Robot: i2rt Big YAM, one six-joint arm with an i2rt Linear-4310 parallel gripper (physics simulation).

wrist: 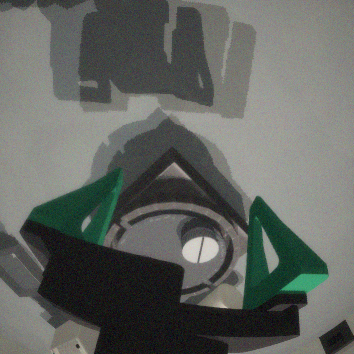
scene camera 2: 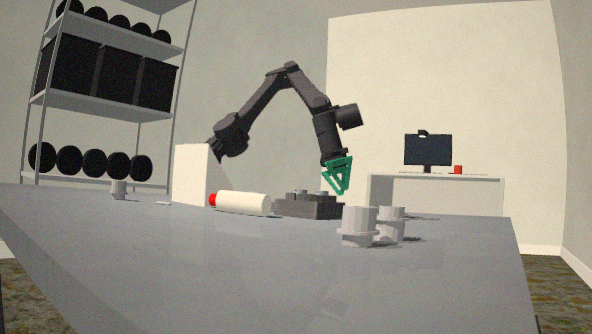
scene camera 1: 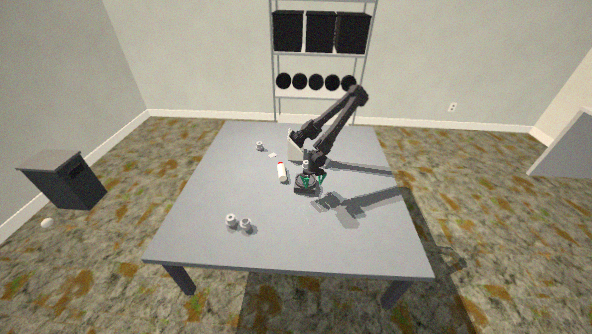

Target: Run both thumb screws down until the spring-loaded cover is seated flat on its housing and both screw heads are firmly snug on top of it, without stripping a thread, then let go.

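Places are measured from the arm's base along level axes (x ahead, y left, z up), in metres.
Pixels of known places: gripper, fingertip midpoint: (wrist: pixel 188 188) (scene camera 2: pixel 343 192) (scene camera 1: pixel 313 186); arm's base, link origin: (scene camera 2: pixel 201 164) (scene camera 1: pixel 295 139).
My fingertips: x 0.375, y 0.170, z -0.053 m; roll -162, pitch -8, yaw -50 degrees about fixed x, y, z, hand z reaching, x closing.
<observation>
For each thing: its top centre in the pictures, then the offset to it from my fingertips. "pt": a spot on its surface instead.
- dark square housing, top centre: (wrist: pixel 171 260) (scene camera 2: pixel 311 194) (scene camera 1: pixel 305 179) 0.059 m back, 0.052 m right, 0.008 m down
- grey round cover, top centre: (wrist: pixel 171 259) (scene camera 1: pixel 305 179) 0.059 m back, 0.052 m right, 0.009 m down
- slotted screw head, surface spot: (wrist: pixel 200 250) pt 0.027 m back, 0.051 m right, 0.003 m up
- left screw head, surface spot: (scene camera 2: pixel 301 192) pt 0.080 m back, 0.065 m right, 0.005 m down
- right screw head, surface spot: (scene camera 2: pixel 322 193) pt 0.018 m back, 0.062 m right, 0.004 m down
- white bottle with a red cap, top centre: (scene camera 2: pixel 238 191) (scene camera 1: pixel 281 167) 0.140 m back, 0.218 m right, 0.014 m down
- third fitting, top centre: (scene camera 2: pixel 119 180) (scene camera 1: pixel 259 143) 0.382 m back, 0.441 m right, 0.014 m down
The dark square housing (scene camera 1: pixel 306 190) (scene camera 2: pixel 310 209) (wrist: pixel 170 190) sits on the table. The grey round cover (wrist: pixel 150 245) lies inside its ring; whether it is flat is not clear. One slotted screw head (wrist: pixel 200 250) shows on the cover, between the open fingers in the wrist view. In scene camera 2, a left screw head (scene camera 2: pixel 301 192) and a right screw head (scene camera 2: pixel 322 193) stand slightly above the housing's ring. The other head is hidden in the wrist view by the gripper body. My gripper (scene camera 1: pixel 314 180) (scene camera 2: pixel 341 193) (wrist: pixel 188 188) is wide open and empty, fingers pointing down over the housing.
A white bottle with a red cap (scene camera 1: pixel 282 172) (scene camera 2: pixel 243 202) lies beside the housing. Two pale fittings, one (scene camera 1: pixel 231 220) and another (scene camera 1: pixel 245 224), stand nearer the front. A third fitting (scene camera 1: pixel 259 146) (scene camera 2: pixel 118 190) and a white block (scene camera 1: pixel 294 150) (scene camera 2: pixel 191 175) are farther back.
</observation>
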